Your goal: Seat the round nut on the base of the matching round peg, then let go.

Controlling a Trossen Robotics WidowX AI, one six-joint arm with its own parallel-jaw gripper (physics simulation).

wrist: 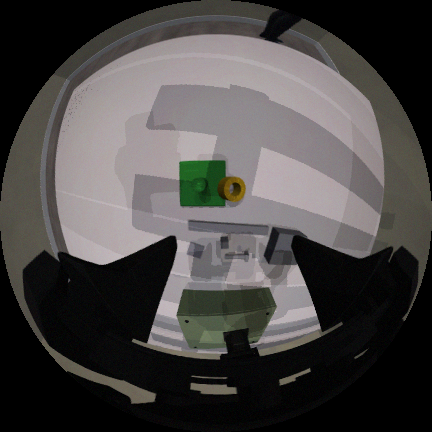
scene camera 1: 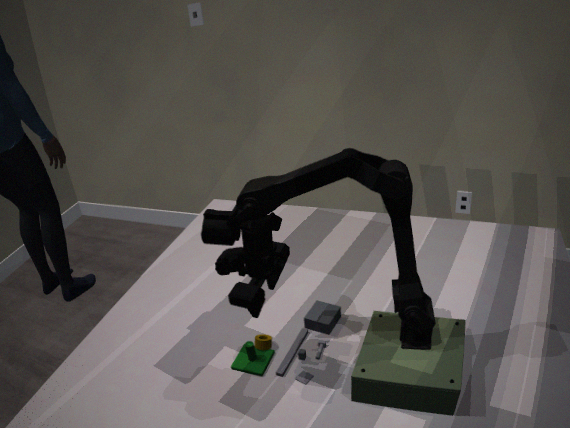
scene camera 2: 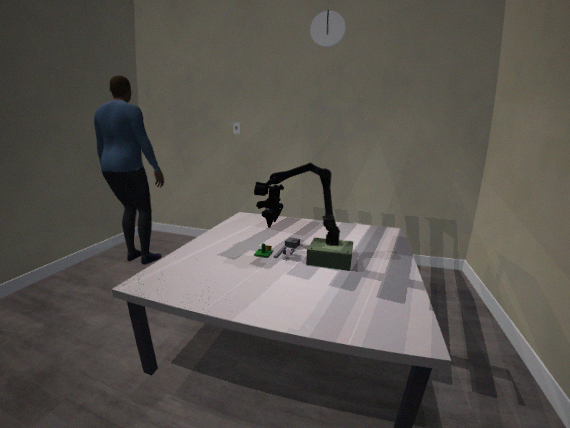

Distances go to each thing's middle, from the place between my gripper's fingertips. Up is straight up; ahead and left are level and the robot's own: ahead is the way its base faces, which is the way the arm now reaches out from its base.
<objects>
I see my gripper 13 cm above the green base (scene camera 1: pixel 251 360), 4 cm to the right of it and 4 cm short of it.
</objects>
